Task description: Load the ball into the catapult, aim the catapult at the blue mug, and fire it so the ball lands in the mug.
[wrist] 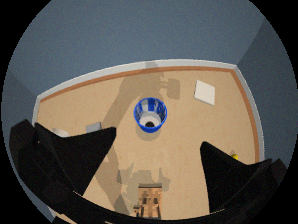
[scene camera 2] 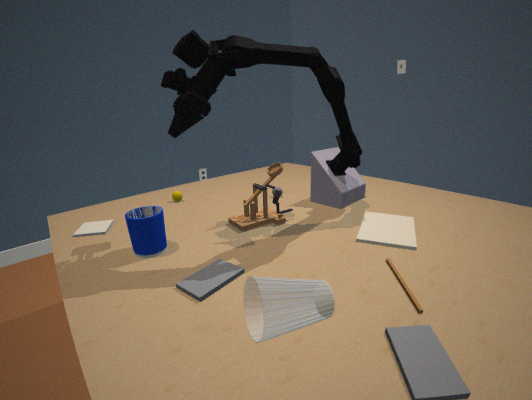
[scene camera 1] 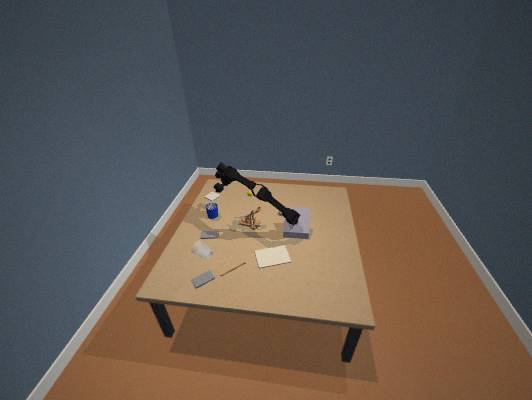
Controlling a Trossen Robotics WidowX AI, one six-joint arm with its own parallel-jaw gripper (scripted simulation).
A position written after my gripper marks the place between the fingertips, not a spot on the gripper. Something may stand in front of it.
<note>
My gripper point(scene camera 2: 171, 135) is open, holding nothing. Further things: a blue mug point(scene camera 2: 146, 227) and a clear cup point(scene camera 2: 273, 306).
My gripper is seen too in the wrist view point(wrist: 159, 140).
</note>
